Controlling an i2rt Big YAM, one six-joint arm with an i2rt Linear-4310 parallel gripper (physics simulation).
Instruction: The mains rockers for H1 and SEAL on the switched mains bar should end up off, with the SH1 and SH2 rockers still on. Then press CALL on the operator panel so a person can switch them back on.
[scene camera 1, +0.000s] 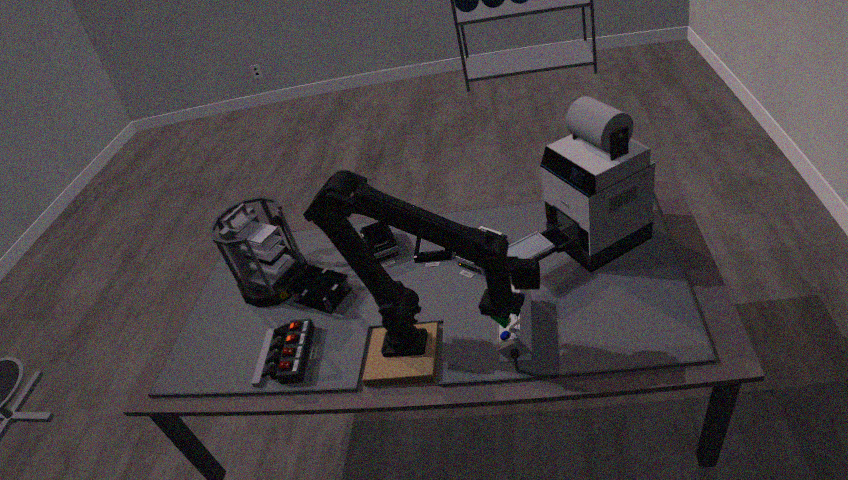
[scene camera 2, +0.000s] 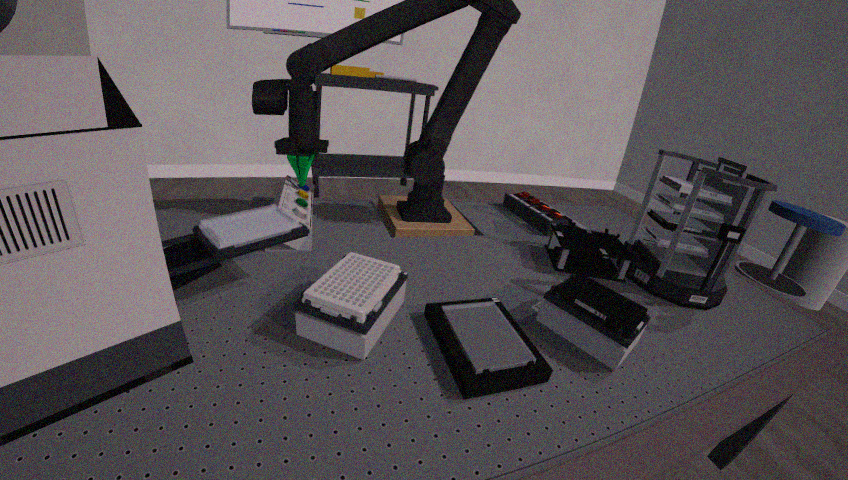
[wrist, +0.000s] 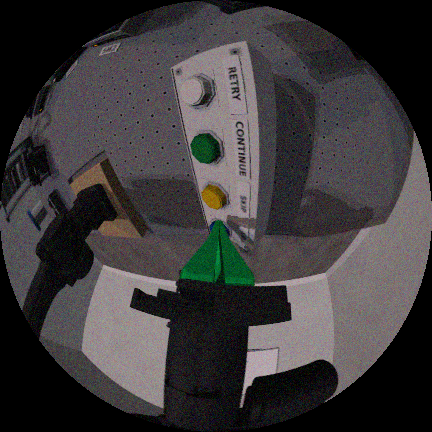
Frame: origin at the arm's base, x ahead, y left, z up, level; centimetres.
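Where they show: gripper, fingertip midpoint: (scene camera 1: 505, 326) (scene camera 2: 302, 186) (wrist: 217, 223); arm's base at its link origin: (scene camera 1: 405, 344) (scene camera 2: 423, 214) (wrist: 96, 201).
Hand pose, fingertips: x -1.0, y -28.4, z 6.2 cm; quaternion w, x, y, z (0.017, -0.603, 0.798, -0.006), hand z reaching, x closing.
Things, the pixels of their top centre, and the offset from my fingertips. "pt": a spot on its surface instead.
- switched mains bar at a spot on its surface: (scene camera 2: 523, 215) (scene camera 1: 307, 351) pt dx -0.1, dy +57.7, dz -6.3 cm
- operator panel at its top centre: (wrist: 236, 183) (scene camera 2: 291, 190) (scene camera 1: 513, 308) dx +5.3, dy -2.1, dz +0.8 cm
- blue button at its top centre: (scene camera 1: 504, 333) dx -2.2, dy +0.1, dz -0.1 cm
- large white instrument at its top centre: (scene camera 1: 594, 107) dx +41.5, dy -28.6, dz +38.0 cm
- white well plate at its top centre: (scene camera 2: 355, 278) dx +36.7, dy +8.2, dz -0.6 cm
- black frame at its top centre: (scene camera 2: 486, 329) (scene camera 1: 433, 238) dx +44.9, dy +24.7, dz -4.4 cm
- black-topped block at its top centre: (scene camera 2: 602, 297) (scene camera 1: 376, 233) dx +45.4, dy +43.5, dz -0.6 cm
- carousel rack at its top centre: (scene camera 2: 719, 157) (scene camera 1: 243, 213) dx +33.1, dy +79.6, dz +21.7 cm
The switched mains bar (scene camera 1: 307, 346) (scene camera 2: 523, 215) lies left of the arm base in scene camera 1. Its two far rockers (scene camera 1: 294, 325) (scene camera 1: 291, 337) glow bright orange; the two near rockers (scene camera 1: 288, 350) (scene camera 1: 285, 364) look darker red. Their labels are unreadable. The operator panel (scene camera 2: 288, 199) (wrist: 250, 107) has white, green (wrist: 205, 148), yellow (wrist: 214, 196) and blue buttons. My gripper (scene camera 1: 504, 322) (scene camera 2: 302, 184) (wrist: 217, 223) is shut and empty, pointing down with its green tips at the blue button (scene camera 1: 505, 335) (wrist: 213, 230), partly covering it in the wrist view. Contact cannot be told; the CALL label is hidden.
A large white instrument (scene camera 1: 621, 205) (scene camera 2: 65, 172) with an extended plate tray stands beyond the panel. A white well plate (scene camera 2: 354, 282), a black frame (scene camera 2: 449, 350), a black-topped block (scene camera 2: 595, 309) and a carousel rack (scene camera 1: 235, 267) stand farther back. A cable leaves the panel's near end.
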